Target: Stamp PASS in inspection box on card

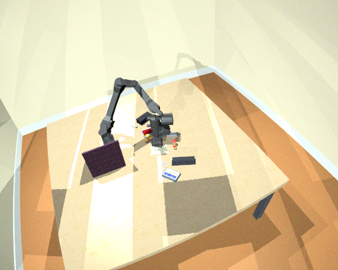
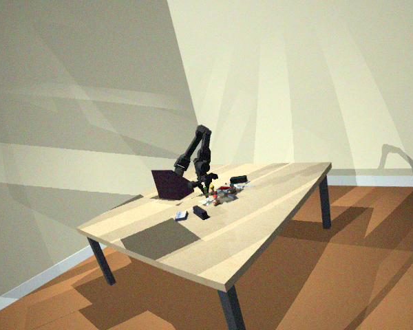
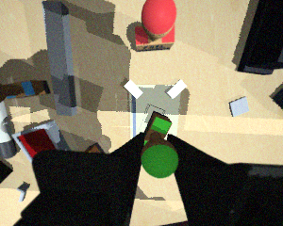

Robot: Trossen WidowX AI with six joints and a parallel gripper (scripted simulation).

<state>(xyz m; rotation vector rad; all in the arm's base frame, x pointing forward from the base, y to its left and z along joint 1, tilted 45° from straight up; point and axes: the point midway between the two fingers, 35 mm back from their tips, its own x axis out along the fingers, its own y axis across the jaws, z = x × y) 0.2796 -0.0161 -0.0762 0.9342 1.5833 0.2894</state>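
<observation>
Now: gripper tip 5 cm above the white inspection card. The rest, counted from my gripper tip: red-knobbed stamp: 9 cm ahead, 3 cm to the right, 3 cm below; then green-knobbed stamp: right at my gripper tip; then yellow-knobbed stamp: 3 cm behind, 10 cm to the left, 3 cm below.
</observation>
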